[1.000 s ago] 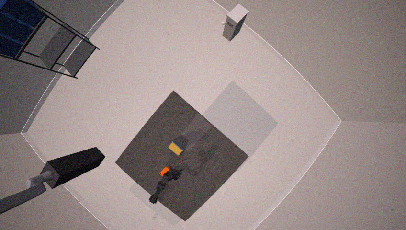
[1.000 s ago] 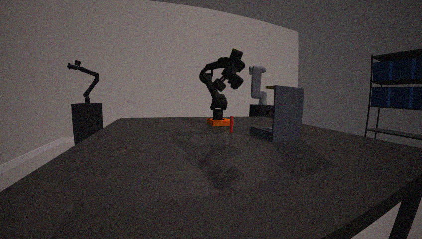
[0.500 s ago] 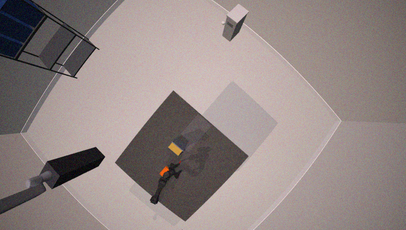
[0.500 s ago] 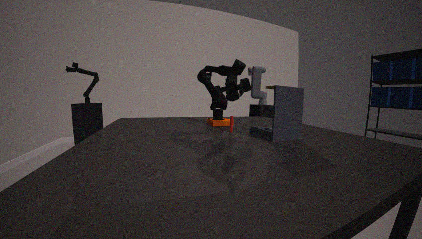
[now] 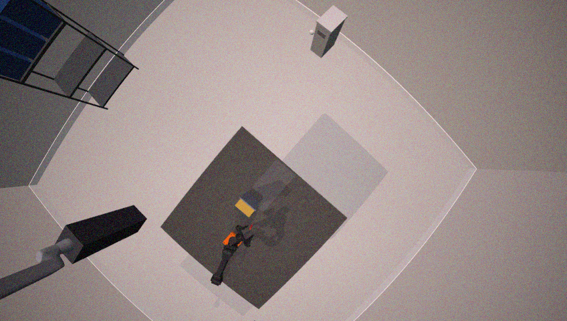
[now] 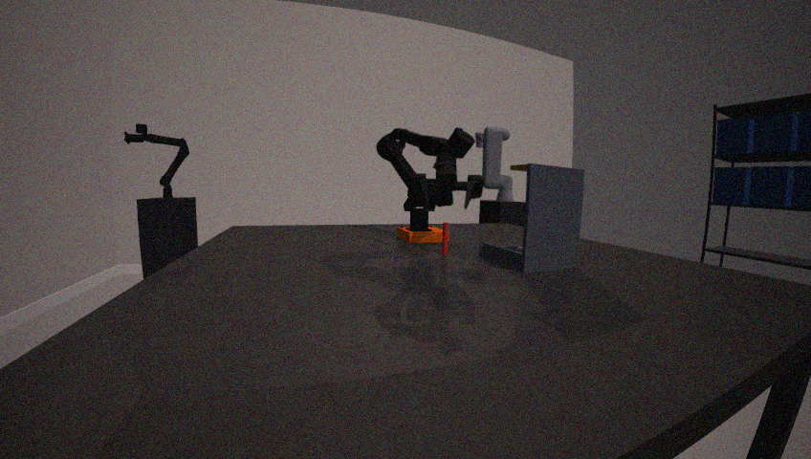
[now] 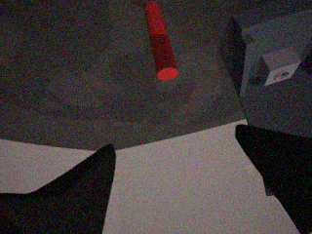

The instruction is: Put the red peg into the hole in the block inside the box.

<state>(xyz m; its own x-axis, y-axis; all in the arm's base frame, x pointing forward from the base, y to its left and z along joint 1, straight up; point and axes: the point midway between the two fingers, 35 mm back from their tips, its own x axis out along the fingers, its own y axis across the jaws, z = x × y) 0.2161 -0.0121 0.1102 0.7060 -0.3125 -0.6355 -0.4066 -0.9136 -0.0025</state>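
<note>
The red peg is 20 mm behind my gripper tip, 10 mm to the left of it and 80 mm below it. From my gripper tip the other things lie so: yellow roof 150 mm ahead, 160 mm to the left, 100 mm above.
</note>
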